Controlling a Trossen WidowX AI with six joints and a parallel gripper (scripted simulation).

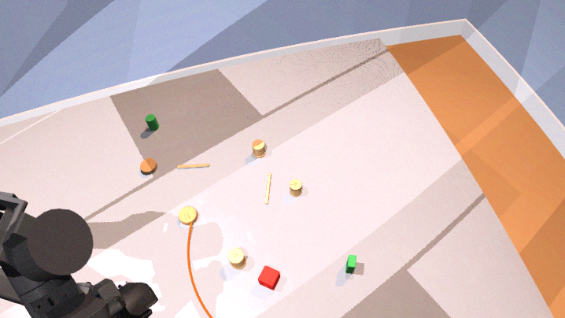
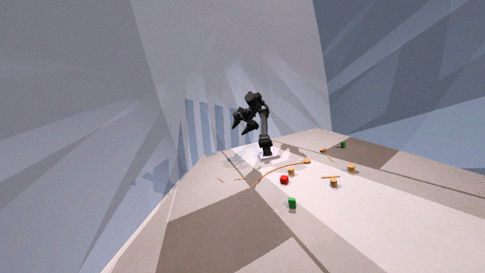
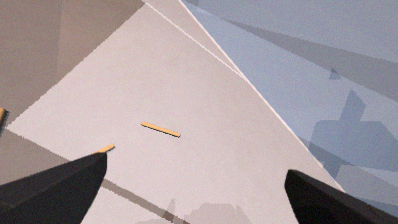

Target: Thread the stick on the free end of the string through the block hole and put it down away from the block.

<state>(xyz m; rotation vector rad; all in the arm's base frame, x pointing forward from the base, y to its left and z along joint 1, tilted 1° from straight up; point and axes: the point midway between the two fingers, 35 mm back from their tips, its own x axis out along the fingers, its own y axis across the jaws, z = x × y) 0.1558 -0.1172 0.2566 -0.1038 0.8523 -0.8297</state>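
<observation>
The red block lies 16 cm ahead of my gripper tip, 21 cm to the left of it and 25 cm below it. Round my gripper tip: round wooden button 1 cm behind, 36 cm to the left, 26 cm below; then loose stick 8 cm ahead, 4 cm to the right, 26 cm below; then pale wooden cylinder 10 cm ahead, 26 cm to the left, 24 cm below.
</observation>
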